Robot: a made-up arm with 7 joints. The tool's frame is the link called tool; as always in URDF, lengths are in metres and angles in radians.
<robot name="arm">
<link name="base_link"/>
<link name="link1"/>
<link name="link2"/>
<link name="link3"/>
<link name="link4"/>
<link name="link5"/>
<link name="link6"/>
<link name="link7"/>
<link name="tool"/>
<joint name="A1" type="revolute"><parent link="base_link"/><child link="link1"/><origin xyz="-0.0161 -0.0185 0.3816" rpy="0 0 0"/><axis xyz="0 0 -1"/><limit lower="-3.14" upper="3.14" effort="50" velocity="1.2"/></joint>
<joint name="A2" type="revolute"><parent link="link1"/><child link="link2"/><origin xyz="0.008 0.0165 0.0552" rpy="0 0 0"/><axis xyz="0 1 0"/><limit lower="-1.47" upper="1.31" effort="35" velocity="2.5"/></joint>
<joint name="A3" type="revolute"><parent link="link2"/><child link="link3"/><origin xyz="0.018 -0.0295 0.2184" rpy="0 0 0"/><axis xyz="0 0 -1"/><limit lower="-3.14" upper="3.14" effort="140" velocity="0.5"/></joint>
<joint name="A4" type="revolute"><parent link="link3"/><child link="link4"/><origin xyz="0.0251 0.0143 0.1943" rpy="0 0 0"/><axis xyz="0 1 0"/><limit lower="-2.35" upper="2.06" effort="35" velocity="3"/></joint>
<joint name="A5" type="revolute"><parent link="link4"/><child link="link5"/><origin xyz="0.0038 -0.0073 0.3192" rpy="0 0 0"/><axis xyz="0 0 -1"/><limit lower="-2.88" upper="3.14" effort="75" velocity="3"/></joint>
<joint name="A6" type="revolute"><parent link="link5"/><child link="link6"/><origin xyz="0.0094 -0.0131 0.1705" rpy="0 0 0"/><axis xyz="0 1 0"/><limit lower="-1.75" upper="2.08" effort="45" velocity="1.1"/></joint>
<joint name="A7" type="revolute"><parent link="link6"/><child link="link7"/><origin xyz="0.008 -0.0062 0.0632" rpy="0 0 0"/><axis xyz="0 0 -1"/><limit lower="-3.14" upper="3.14" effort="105" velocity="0.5"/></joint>
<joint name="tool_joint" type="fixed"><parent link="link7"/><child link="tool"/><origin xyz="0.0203 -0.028 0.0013" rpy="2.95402 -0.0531 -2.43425"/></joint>
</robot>
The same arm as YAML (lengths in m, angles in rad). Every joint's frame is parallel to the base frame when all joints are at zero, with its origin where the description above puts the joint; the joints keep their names.
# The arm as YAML. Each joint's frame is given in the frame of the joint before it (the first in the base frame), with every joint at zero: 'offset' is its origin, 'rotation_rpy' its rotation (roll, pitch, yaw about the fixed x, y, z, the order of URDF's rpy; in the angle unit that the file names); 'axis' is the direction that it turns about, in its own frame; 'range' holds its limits. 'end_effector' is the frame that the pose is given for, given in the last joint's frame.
length_unit: m
angle_unit: rad
chain:
  - id: A1
    offset: [-0.0161, -0.0185, 0.3816]
    rotation_rpy: [0.0, 0.0, 0.0]
    axis: "-z"
    range: [-3.14, 3.14]
  - id: A2
    offset: [0.008, 0.0165, 0.0552]
    rotation_rpy: [0.0, 0.0, 0.0]
    axis: "+y"
    range: [-1.47, 1.31]
  - id: A3
    offset: [0.018, -0.0295, 0.2184]
    rotation_rpy: [0.0, 0.0, 0.0]
    axis: "-z"
    range: [-3.14, 3.14]
  - id: A4
    offset: [0.0251, 0.0143, 0.1943]
    rotation_rpy: [0.0, 0.0, 0.0]
    axis: "+y"
    range: [-2.35, 2.06]
  - id: A5
    offset: [0.0038, -0.0073, 0.3192]
    rotation_rpy: [0.0, 0.0, 0.0]
    axis: "-z"
    range: [-2.88, 3.14]
  - id: A6
    offset: [0.0094, -0.0131, 0.1705]
    rotation_rpy: [0.0, 0.0, 0.0]
    axis: "+y"
    range: [-1.75, 2.08]
  - id: A7
    offset: [0.008, -0.0062, 0.0632]
    rotation_rpy: [0.0, 0.0, 0.0]
    axis: "-z"
    range: [-3.14, 3.14]
end_effector:
  offset: [0.0203, -0.028, 0.0013]
  rotation_rpy: [2.954, -0.0531, -2.4343]

